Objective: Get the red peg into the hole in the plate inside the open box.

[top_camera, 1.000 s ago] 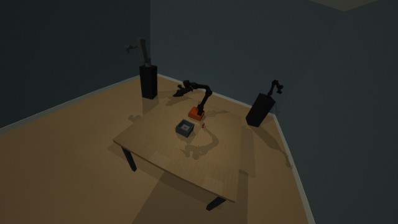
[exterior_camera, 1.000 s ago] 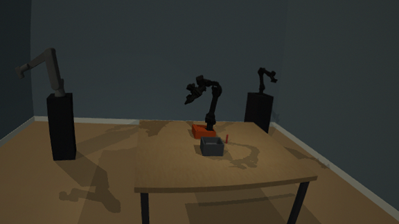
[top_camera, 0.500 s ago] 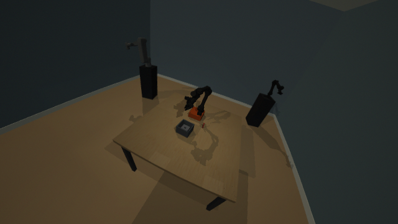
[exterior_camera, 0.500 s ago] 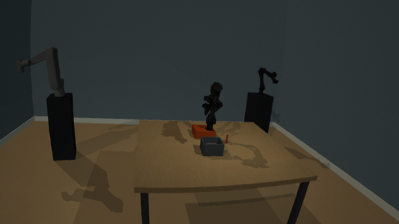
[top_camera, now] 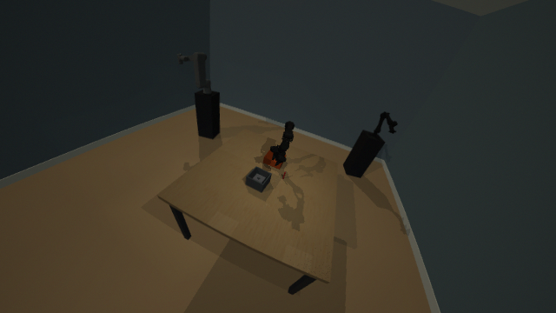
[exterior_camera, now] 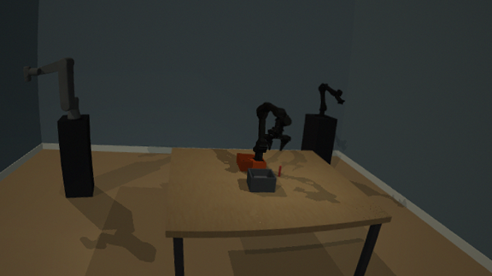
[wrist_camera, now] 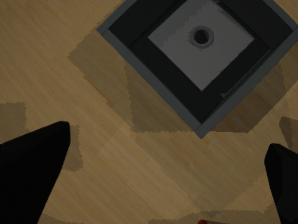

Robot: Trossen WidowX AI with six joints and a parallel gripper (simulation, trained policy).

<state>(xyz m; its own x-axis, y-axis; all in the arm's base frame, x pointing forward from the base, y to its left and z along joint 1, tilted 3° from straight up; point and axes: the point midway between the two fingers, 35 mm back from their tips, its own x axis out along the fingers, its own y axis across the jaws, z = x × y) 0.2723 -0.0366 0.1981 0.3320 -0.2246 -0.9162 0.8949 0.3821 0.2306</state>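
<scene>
My gripper tip is 100 mm past the red peg, 120 mm to the right of it and 190 mm above it. The rest, counted from my gripper tip: dark grey box 40 mm ahead, 90 mm to the right, 210 mm below.
</scene>
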